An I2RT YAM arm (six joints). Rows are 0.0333 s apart.
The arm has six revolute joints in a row. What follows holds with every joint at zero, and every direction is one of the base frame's.
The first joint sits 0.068 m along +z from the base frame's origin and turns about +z.
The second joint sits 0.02 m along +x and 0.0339 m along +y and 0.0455 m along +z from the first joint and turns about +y.
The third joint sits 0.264 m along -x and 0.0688 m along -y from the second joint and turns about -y.
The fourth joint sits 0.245 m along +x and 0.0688 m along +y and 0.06 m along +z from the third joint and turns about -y.
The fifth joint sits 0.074 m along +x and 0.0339 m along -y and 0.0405 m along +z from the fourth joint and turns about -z.
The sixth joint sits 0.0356 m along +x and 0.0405 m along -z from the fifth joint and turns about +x.
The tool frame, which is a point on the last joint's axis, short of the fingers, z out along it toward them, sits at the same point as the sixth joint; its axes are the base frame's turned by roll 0, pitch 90 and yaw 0 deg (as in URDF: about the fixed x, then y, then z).
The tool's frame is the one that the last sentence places.
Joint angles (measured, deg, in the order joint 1, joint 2, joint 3, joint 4, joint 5, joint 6), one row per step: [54.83, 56.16, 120.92, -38.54, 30.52, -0.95]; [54.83, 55.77, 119.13, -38.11, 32.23, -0.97]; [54.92, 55.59, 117.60, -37.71, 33.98, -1.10]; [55.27, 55.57, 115.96, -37.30, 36.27, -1.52]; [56.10, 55.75, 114.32, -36.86, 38.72, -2.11]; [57.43, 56.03, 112.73, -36.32, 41.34, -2.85]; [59.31, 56.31, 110.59, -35.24, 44.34, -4.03]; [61.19, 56.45, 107.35, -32.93, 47.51, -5.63]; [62.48, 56.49, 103.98, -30.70, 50.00, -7.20]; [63.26, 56.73, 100.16, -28.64, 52.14, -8.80]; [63.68, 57.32, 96.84, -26.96, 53.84, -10.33]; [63.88, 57.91, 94.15, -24.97, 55.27, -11.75]
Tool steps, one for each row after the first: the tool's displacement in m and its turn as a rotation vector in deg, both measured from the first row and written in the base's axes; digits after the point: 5 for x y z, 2 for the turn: [0.00351, 0.00340, -0.00414, -0.38, 1.16, -1.55]; [0.00727, 0.00724, -0.00781, -0.85, 2.26, -3.09]; [0.01212, 0.01247, -0.01204, -1.69, 3.58, -4.99]; [0.01759, 0.01934, -0.01651, -2.86, 4.95, -6.61]; [0.02280, 0.02700, -0.02098, -4.16, 6.24, -7.96]; [0.02837, 0.03698, -0.02667, -5.90, 7.46, -9.24]; [0.03468, 0.04979, -0.03448, -7.84, 8.44, -10.79]; [0.04038, 0.06218, -0.04346, -10.01, 9.23, -12.29]; [0.04751, 0.07715, -0.05552, -13.06, 10.17, -14.00]; [0.05479, 0.09216, -0.06766, -16.36, 11.04, -15.62]; [0.06080, 0.10420, -0.07740, -18.73, 11.54, -17.14]
